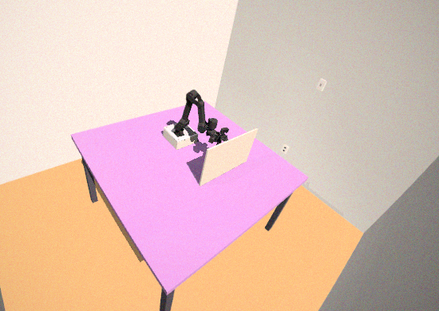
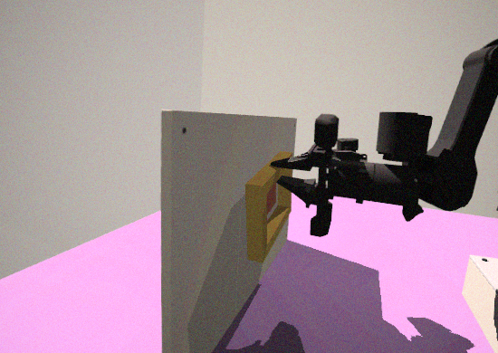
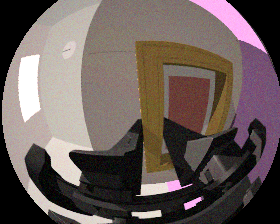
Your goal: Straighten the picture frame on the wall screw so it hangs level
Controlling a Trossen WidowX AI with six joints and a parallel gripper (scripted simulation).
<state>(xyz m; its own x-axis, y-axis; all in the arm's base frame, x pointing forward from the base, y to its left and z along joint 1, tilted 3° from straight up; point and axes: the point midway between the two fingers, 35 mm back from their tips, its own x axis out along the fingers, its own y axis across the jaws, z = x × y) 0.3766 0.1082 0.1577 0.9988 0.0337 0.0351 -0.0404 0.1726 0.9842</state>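
Right now my gripper tip is 5 cm above the yellow picture frame. The rest, counted from my gripper tip: upright wall panel (7 cm below, 2 cm ahead).
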